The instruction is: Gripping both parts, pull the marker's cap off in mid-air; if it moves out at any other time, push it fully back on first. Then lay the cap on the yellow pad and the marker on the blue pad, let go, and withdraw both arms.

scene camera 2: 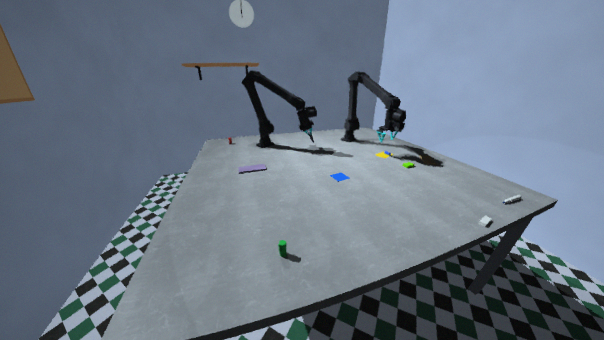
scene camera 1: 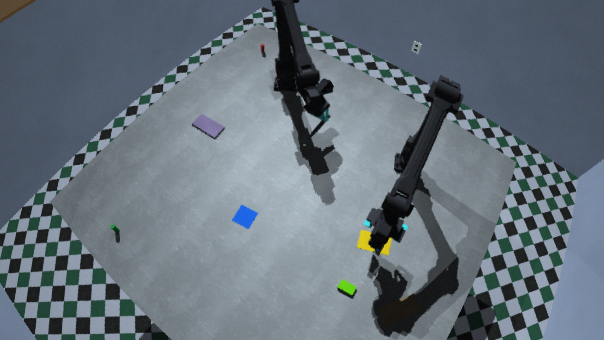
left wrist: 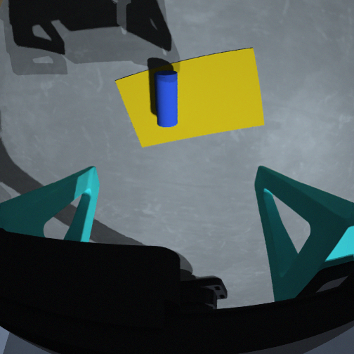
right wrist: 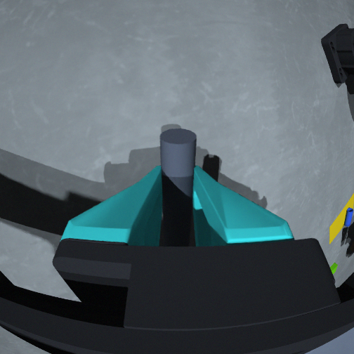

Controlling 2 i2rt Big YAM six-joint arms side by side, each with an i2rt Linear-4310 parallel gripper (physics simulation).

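Places are measured from the left arm's base along level axes (x back, y left, z down), in metres.
Where they show: left gripper, between the fingertips: (scene camera 2: 386, 140); right gripper, between the fingertips: (scene camera 2: 310, 135) (scene camera 1: 325, 120); left arm's base, origin of its link: (scene camera 2: 348, 140); right arm's base, origin of its link: (scene camera 2: 265, 145) (scene camera 1: 286, 84).
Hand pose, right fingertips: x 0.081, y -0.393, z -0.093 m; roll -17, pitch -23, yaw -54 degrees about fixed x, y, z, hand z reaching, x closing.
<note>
Each offset is from my right fingertips to the top centre of the thing.
The blue cap {dx -0.476, dy +0.302, dz +0.074 m} (scene camera 2: 388, 153) (left wrist: 167, 100) (right wrist: 349, 217) lies on its side on the yellow pad {dx -0.465, dy +0.282, dz +0.092 m} (scene camera 1: 365, 241) (scene camera 2: 382, 155) (left wrist: 225, 90) (right wrist: 337, 233). My left gripper (scene camera 2: 387, 136) (left wrist: 176, 174) is open above the table, apart from the cap; in scene camera 1 its arm hides the cap and part of the yellow pad. My right gripper (scene camera 1: 323, 117) (scene camera 2: 309, 132) (right wrist: 177, 174) is shut on the dark grey marker {dx -0.035, dy -0.022, dz -0.020 m} (scene camera 1: 318, 128) (scene camera 2: 312, 137) (right wrist: 178, 155) and holds it tilted above the table. The blue pad {dx -0.465, dy -0.230, dz +0.092 m} (scene camera 1: 245, 216) (scene camera 2: 340, 177) lies flat with no object on it.
A lime block {dx -0.660, dy +0.202, dz +0.078 m} (scene camera 1: 347, 288) (scene camera 2: 408, 165) lies near the yellow pad. A purple slab {dx -0.074, dy -0.529, dz +0.085 m} (scene camera 1: 208, 126) (scene camera 2: 252, 169), a green cylinder {dx -0.665, dy -0.744, dz +0.045 m} (scene camera 1: 115, 228) (scene camera 2: 283, 248) and a red object {dx +0.500, dy -0.427, dz +0.045 m} (scene camera 1: 262, 48) (scene camera 2: 230, 141) stand farther off. Two white objects lie near the table edge at right in scene camera 2.
</note>
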